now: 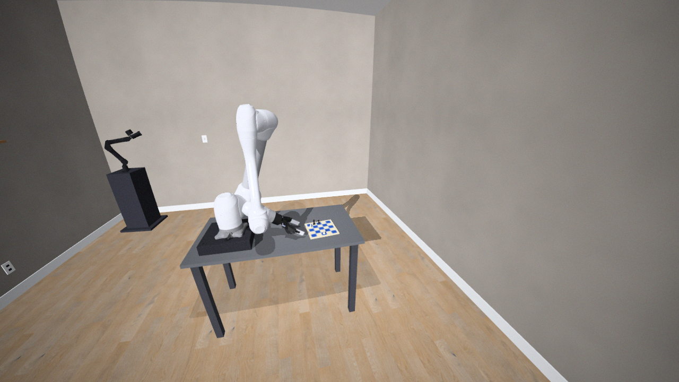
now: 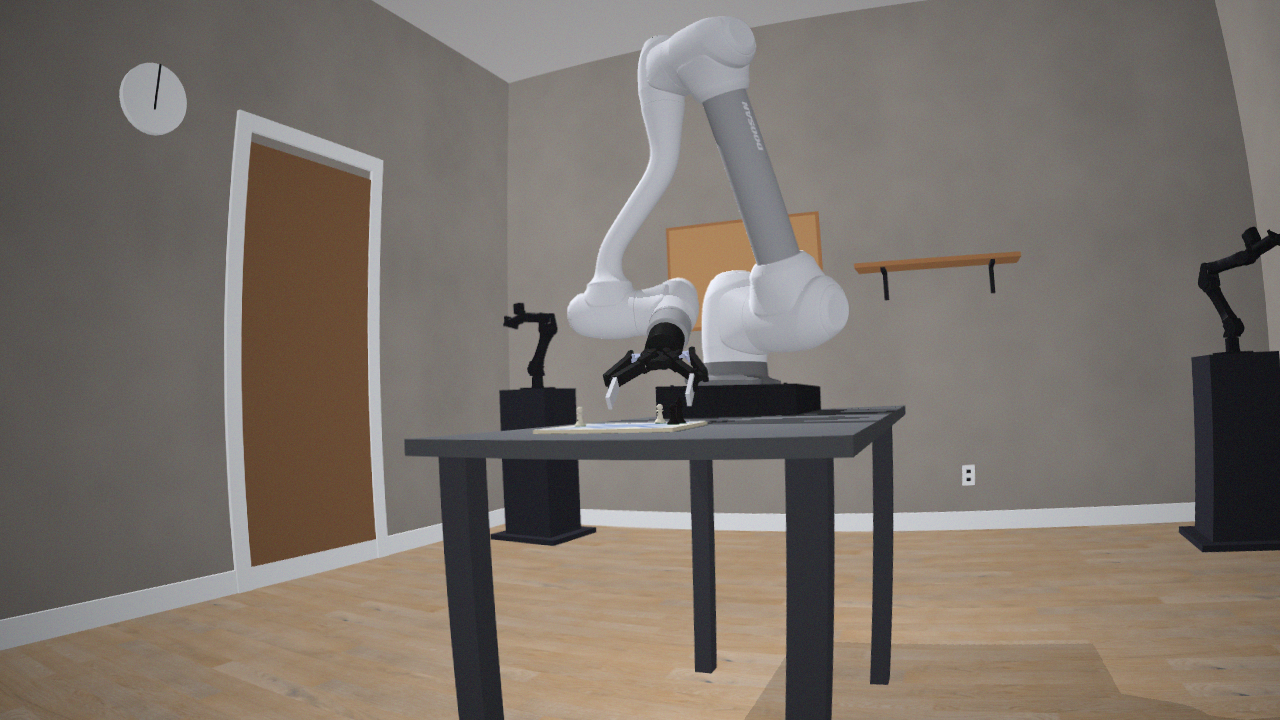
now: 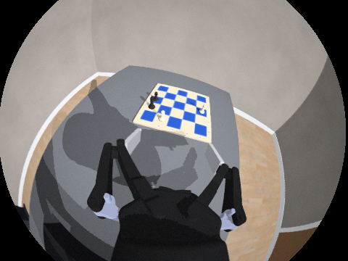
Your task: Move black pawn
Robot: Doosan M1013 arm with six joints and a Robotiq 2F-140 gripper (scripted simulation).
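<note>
The black pawn lies 150 mm ahead of my hand, 120 mm to the left of it and 30 mm below it. From my hand the other things lie so: chessboard 160 mm ahead, 40 mm to the left, 40 mm below.
</note>
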